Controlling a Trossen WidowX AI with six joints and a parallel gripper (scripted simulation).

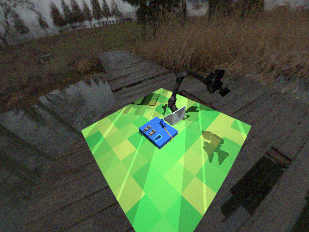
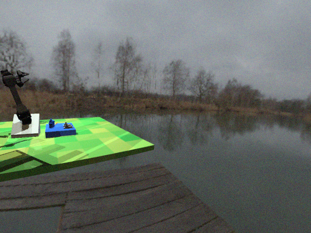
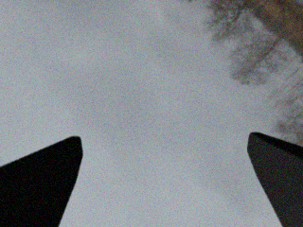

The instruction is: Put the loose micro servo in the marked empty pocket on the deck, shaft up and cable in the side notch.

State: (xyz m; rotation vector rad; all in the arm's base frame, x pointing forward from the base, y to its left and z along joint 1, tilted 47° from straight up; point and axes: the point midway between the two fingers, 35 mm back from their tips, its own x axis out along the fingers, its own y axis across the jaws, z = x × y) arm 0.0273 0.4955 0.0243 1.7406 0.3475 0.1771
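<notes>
Now: the blue robot deck 480 mm below my gripper tip, 340 mm to the right of it and 210 mm ahead of it.
</notes>
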